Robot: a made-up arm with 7 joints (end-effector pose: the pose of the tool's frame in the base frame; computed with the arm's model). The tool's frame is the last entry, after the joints.
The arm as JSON. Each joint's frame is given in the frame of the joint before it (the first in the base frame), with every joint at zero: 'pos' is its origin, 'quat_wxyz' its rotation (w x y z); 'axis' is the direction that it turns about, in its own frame. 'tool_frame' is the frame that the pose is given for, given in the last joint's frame.
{
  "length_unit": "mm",
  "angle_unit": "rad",
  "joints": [
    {
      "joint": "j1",
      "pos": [
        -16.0,
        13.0,
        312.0
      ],
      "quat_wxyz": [
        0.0,
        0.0,
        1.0,
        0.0
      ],
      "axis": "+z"
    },
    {
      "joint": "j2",
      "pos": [
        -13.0,
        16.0,
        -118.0
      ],
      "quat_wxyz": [
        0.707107,
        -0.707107,
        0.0,
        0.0
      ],
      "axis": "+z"
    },
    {
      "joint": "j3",
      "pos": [
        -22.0,
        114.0,
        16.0
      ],
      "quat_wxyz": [
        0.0,
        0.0,
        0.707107,
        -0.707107
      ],
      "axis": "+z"
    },
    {
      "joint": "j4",
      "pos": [
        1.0,
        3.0,
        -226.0
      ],
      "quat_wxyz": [
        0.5,
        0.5,
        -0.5,
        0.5
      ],
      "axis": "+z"
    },
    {
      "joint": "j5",
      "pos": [
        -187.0,
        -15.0,
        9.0
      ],
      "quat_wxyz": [
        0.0,
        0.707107,
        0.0,
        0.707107
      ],
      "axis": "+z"
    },
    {
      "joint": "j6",
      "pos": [
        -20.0,
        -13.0,
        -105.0
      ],
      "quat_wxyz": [
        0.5,
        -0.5,
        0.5,
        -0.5
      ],
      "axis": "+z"
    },
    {
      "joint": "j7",
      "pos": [
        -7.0,
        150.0,
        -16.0
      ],
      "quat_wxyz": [
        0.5,
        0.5,
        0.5,
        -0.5
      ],
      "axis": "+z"
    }
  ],
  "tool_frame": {
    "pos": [
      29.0,
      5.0,
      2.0
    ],
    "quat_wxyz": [
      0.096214,
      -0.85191,
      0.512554,
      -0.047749
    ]
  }
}
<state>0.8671 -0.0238 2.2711 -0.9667 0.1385 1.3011 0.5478</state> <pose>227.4 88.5 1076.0 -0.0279 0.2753 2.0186</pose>
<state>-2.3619 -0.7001 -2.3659 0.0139 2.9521 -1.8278 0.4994</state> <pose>272.1 -379.9 773.8 2.5927 -0.0182 -0.1309</pose>
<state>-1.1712 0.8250 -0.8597 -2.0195 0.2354 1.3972 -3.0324</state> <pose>264.7 52.9 786.0 -0.5080 -0.4568 -1.7642</pose>
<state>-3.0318 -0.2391 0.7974 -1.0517 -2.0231 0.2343 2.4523</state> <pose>284.0 -334.9 934.6 1.4777 -0.5259 0.6483</pose>
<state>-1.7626 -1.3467 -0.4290 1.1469 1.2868 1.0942 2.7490</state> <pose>-25.3 -336.2 902.5 0.2351 -0.6622 -2.6070</pose>
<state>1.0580 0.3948 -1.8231 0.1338 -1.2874 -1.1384 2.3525</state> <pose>273.9 -302.2 1002.6 1.2992 1.3810 0.0594</pose>
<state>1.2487 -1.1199 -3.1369 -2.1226 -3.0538 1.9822 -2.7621</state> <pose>-28.3 64.4 629.2 -3.0929 -0.0313 -0.4225</pose>
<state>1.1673 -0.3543 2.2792 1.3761 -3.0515 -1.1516 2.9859</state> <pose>-368.0 176.7 587.4 -2.9786 0.4302 -0.0448</pose>
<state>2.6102 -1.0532 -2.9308 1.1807 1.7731 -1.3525 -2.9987</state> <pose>412.8 327.7 354.8 2.2592 0.0261 -2.7810</pose>
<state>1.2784 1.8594 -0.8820 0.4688 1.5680 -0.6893 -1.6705</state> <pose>396.1 -591.0 156.9 1.6752 0.8124 0.9394</pose>
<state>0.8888 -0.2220 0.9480 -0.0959 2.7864 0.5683 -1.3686</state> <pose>-20.0 248.4 1131.2 0.8679 0.5614 2.6917</pose>
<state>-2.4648 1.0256 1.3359 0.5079 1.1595 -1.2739 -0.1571</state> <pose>-541.1 451.1 654.6 -2.0995 -0.7946 1.9417</pose>
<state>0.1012 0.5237 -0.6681 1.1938 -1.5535 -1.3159 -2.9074</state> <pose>553.4 79.0 631.6 -1.7507 -0.6499 -2.1149</pose>
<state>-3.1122 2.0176 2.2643 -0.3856 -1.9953 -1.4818 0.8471</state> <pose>-655.8 -67.9 217.9 -0.5348 0.0949 2.1422</pose>
